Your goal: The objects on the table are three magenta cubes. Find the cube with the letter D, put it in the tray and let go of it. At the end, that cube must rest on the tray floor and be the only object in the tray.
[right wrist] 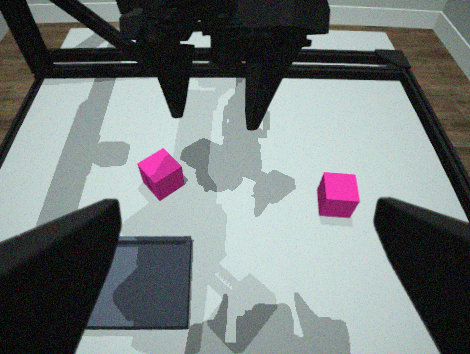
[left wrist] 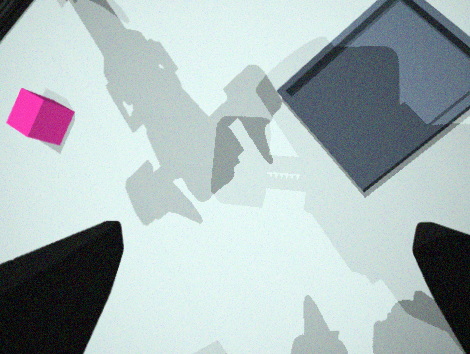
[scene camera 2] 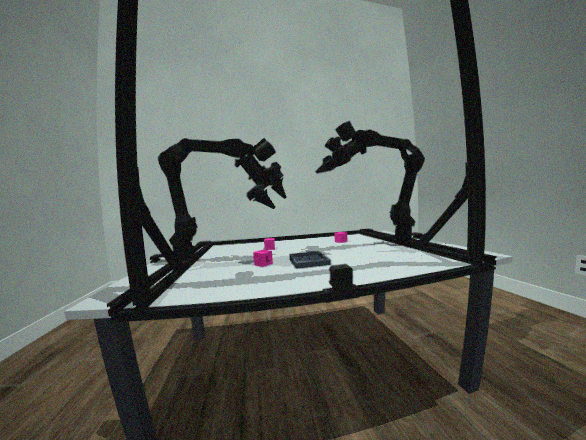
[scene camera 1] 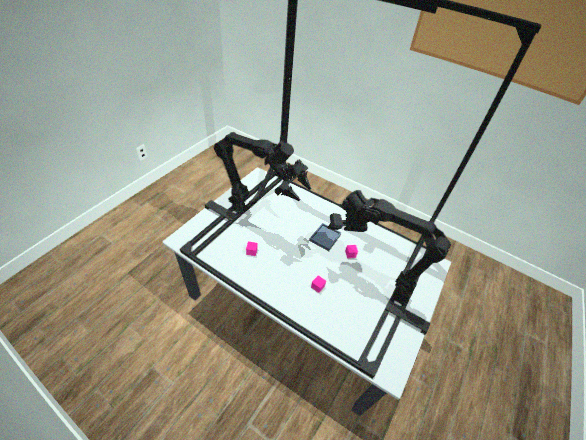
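Pixels of known places: left gripper, between the fingertips: (right wrist: pixel 211 123) (left wrist: pixel 268 236) (scene camera 2: pixel 280 203) (scene camera 1: pixel 336 228); right gripper, between the fingertips: (right wrist: pixel 250 211) (scene camera 2: pixel 319 170) (scene camera 1: pixel 305 194); left arm's base, origin of its link: (right wrist: pixel 225 58) (scene camera 2: pixel 183 258) (scene camera 1: pixel 400 297); right arm's base, origin of its link: (scene camera 2: pixel 403 239) (scene camera 1: pixel 238 207).
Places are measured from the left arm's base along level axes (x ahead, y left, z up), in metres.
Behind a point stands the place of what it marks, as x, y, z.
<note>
A magenta cube (scene camera 1: pixel 351 251) @(0.290, -0.077, 0.026) (scene camera 2: pixel 263 258) @(0.295, -0.124, 0.009) (right wrist: pixel 161 175) @(0.312, -0.091, 0.026) near the tray has a dark mark on one side, too small to read. A second cube (scene camera 1: pixel 318 284) @(0.326, 0.172, 0.026) (scene camera 2: pixel 269 244) @(0.330, 0.134, 0.006) (right wrist: pixel 339 195) @(0.347, 0.150, 0.026) and a third cube (scene camera 1: pixel 252 248) @(0.672, 0.186, 0.026) (scene camera 2: pixel 341 237) @(0.676, 0.148, 0.007) (left wrist: pixel 40 116) @(0.666, 0.162, 0.021) show no readable letter. The shallow blue-grey tray (scene camera 1: pixel 314 241) @(0.473, -0.048, -0.005) (scene camera 2: pixel 311 265) @(0.439, -0.180, -0.013) (left wrist: pixel 320 142) @(0.440, -0.049, -0.001) (right wrist: pixel 190 285) @(0.454, -0.048, -0.007) is empty. My left gripper (scene camera 2: pixel 279 202) @(0.373, -0.017, 0.185) (left wrist: pixel 268 236) @(0.373, -0.017, 0.185) (right wrist: pixel 211 123) @(0.373, -0.017, 0.185) is open, empty and high above the table; its fingers are hidden in scene camera 1. My right gripper (scene camera 1: pixel 304 194) @(0.533, 0.001, 0.303) (scene camera 2: pixel 318 171) @(0.533, 0.001, 0.303) (right wrist: pixel 250 211) @(0.533, 0.001, 0.303) is open, empty and high above the table.
A black frame (scene camera 1: pixel 280 312) @(0.390, 0.363, 0.001) (scene camera 2: pixel 240 304) @(0.239, -0.380, -0.025) runs around the white table (scene camera 1: pixel 280 285) @(0.469, 0.247, -0.019). Upright posts (scene camera 1: pixel 288 75) @(0.880, -0.354, 0.605) (scene camera 2: pixel 126 150) @(0.038, -0.379, 0.301) rise from it. A small black box (scene camera 1: pixel 335 220) (scene camera 2: pixel 342 277) @(0.456, -0.383, 0.014) stands at the frame near the tray. Shadows of the arms fall across the table and the tray.
</note>
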